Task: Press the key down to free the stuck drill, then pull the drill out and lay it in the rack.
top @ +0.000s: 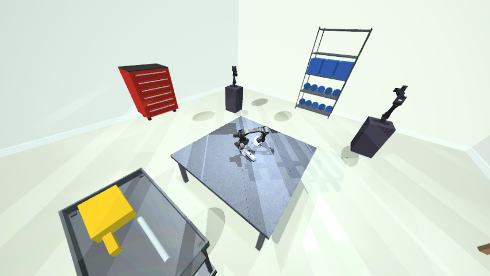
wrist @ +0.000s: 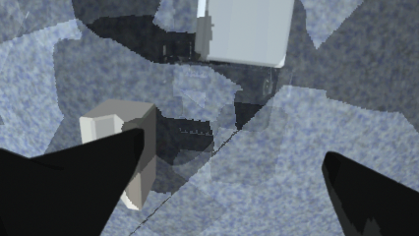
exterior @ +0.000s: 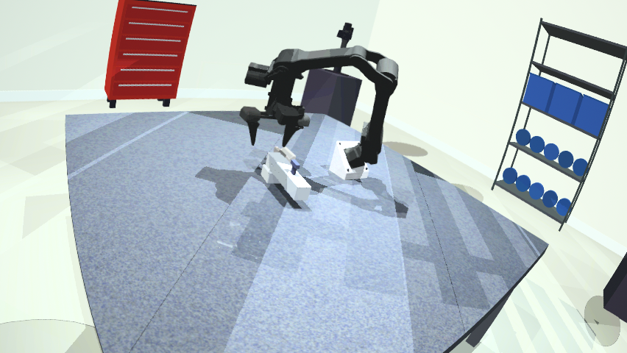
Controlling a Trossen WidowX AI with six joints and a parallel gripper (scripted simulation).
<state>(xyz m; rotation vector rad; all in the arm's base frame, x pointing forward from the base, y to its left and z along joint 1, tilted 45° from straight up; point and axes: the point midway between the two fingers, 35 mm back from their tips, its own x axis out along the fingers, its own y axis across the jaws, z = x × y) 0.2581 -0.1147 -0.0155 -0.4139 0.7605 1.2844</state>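
Right now my gripper tip is 30 mm short of the drill, 100 mm to the right of it and 20 mm above it. The rest, counted from my gripper tip: white block: 30 mm ahead, 120 mm to the left, 30 mm below; dark key: 40 mm ahead, 150 mm to the left, 10 mm below.
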